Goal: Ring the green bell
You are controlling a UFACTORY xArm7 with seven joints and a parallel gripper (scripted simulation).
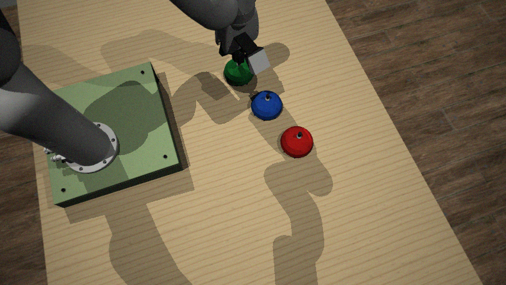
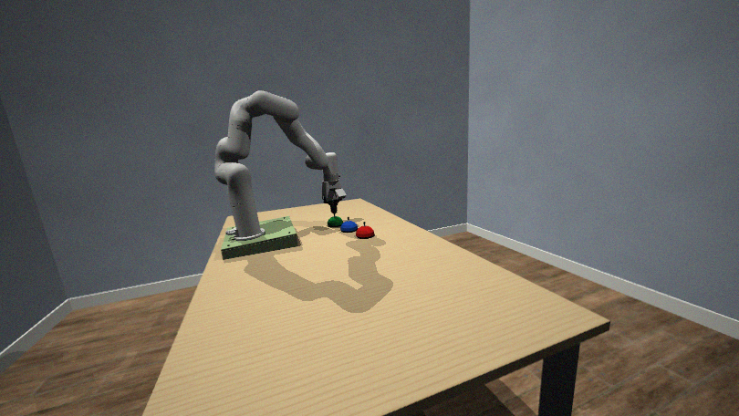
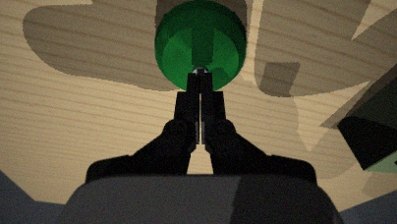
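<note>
Right now my hand is 5 cm above the green bell. Also, from my hand: red bell 25 cm to the right, 8 cm ahead, 5 cm below; then blue bell 12 cm to the right, 5 cm below, 4 cm ahead.
</note>
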